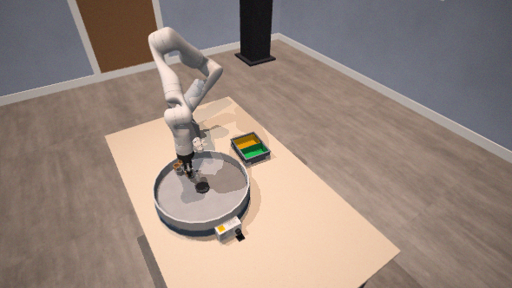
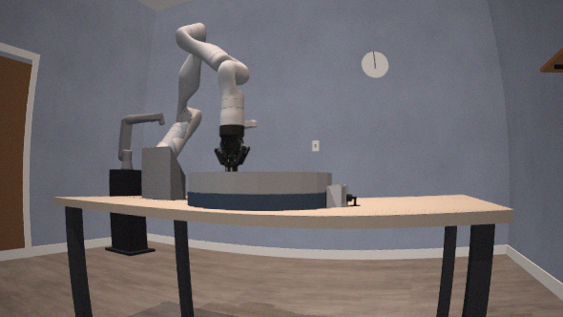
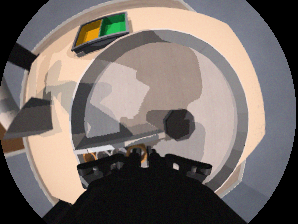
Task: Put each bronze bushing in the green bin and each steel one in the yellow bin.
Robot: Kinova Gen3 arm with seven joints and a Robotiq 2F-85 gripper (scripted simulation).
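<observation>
The bin lies 370 mm to the left of my hand, 70 mm below it and 60 mm behind it. From my hand the other things lie so: grey turntable: 80 mm ahead, 40 mm below, 20 mm to the left.
</observation>
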